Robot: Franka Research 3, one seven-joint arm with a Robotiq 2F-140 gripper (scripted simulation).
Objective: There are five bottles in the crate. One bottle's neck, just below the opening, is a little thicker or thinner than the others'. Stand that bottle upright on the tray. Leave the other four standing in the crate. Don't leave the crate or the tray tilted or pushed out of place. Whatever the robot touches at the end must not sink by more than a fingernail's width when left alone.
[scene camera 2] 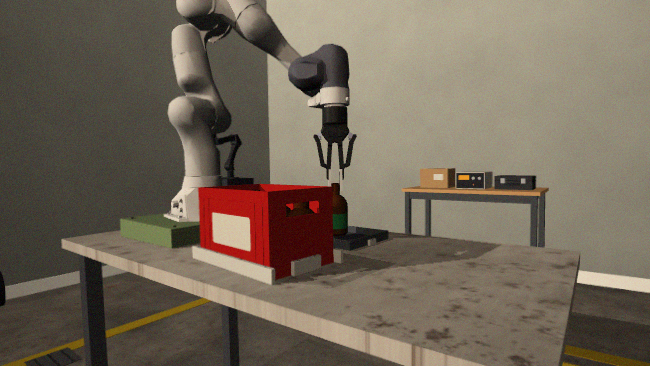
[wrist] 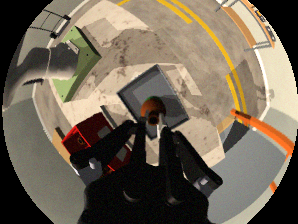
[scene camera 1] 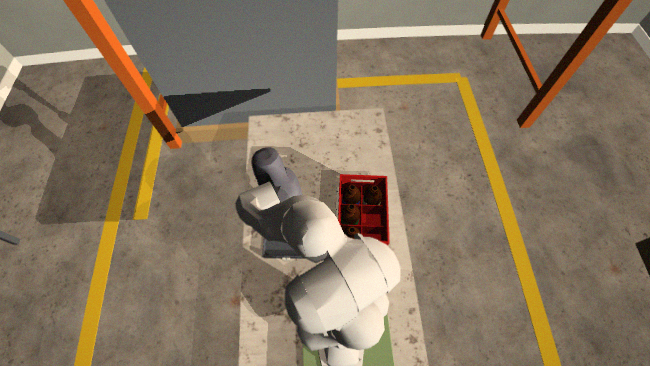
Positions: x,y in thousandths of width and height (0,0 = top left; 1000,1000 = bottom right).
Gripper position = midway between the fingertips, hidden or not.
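My gripper (scene camera 2: 516,520), a dark tray (scene camera 2: 550,649). A red crate (scene camera 1: 576,608). My gripper (wrist: 515,520), the dark tray (wrist: 515,368).
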